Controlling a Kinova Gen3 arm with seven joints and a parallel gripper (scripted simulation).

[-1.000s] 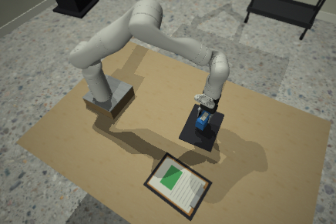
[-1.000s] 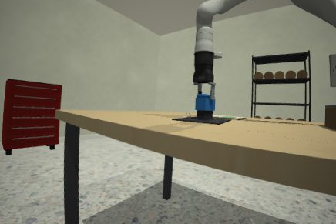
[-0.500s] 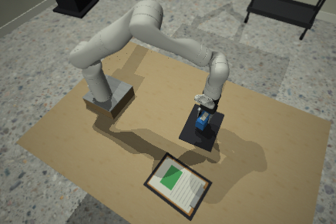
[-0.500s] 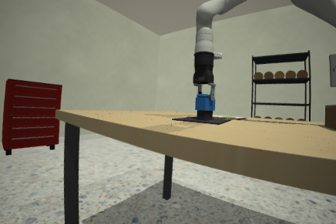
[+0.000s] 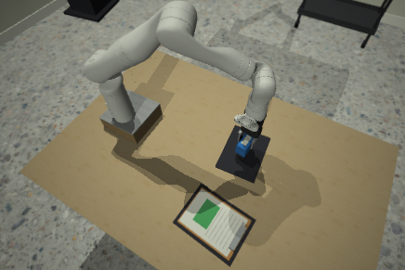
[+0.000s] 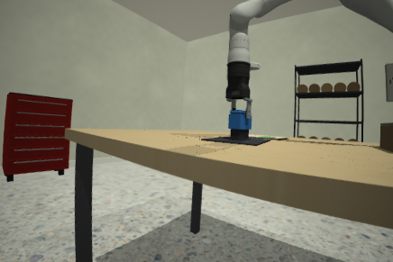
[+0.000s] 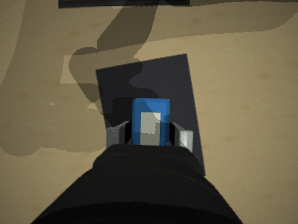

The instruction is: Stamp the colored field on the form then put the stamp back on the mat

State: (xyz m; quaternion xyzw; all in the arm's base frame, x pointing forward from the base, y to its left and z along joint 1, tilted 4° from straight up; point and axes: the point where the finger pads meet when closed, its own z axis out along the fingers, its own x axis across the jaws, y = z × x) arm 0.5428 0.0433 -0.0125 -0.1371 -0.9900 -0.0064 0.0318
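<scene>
Now: hand 40 mm above the blue stamp. From my hand the other things lie so: clipboard 320 mm to the right, 90 mm below, 10 mm ahead; dark mat 90 mm below.
</scene>
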